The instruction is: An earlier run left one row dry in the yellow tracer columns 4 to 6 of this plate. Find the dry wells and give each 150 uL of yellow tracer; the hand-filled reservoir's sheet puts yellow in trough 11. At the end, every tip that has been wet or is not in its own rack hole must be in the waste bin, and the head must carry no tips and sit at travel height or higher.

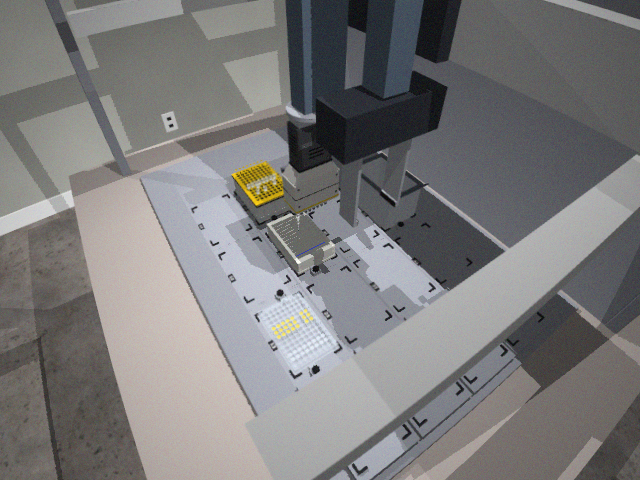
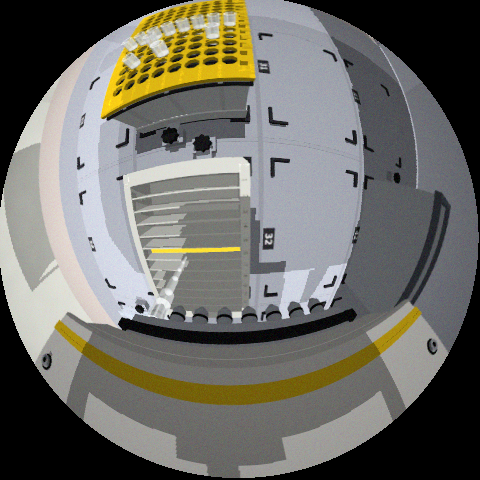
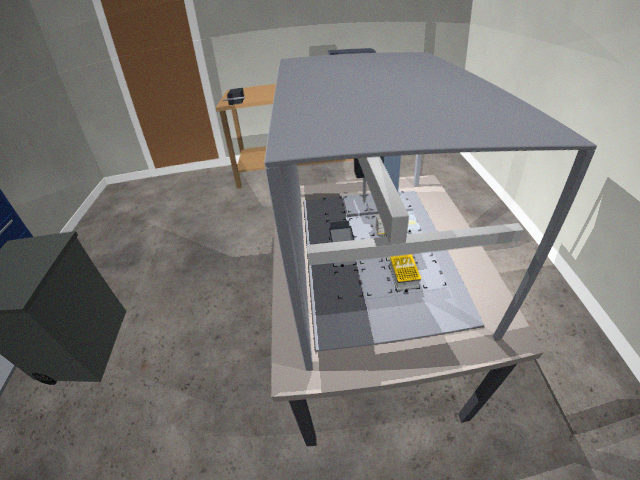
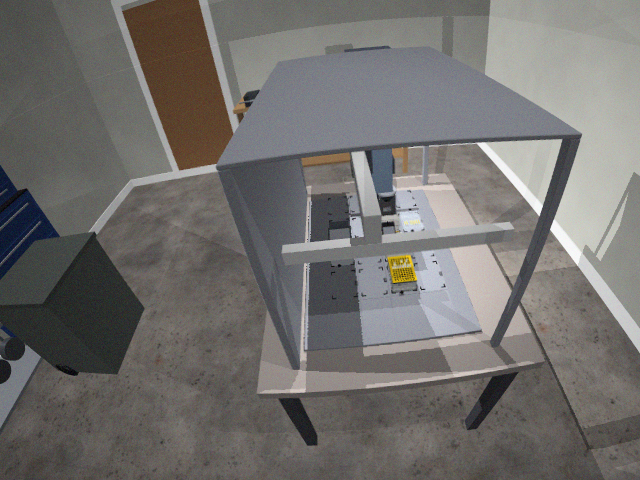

Scene:
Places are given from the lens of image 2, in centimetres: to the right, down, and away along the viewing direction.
clear pipette tip (image 2: 160, 307): -3, 3, 5

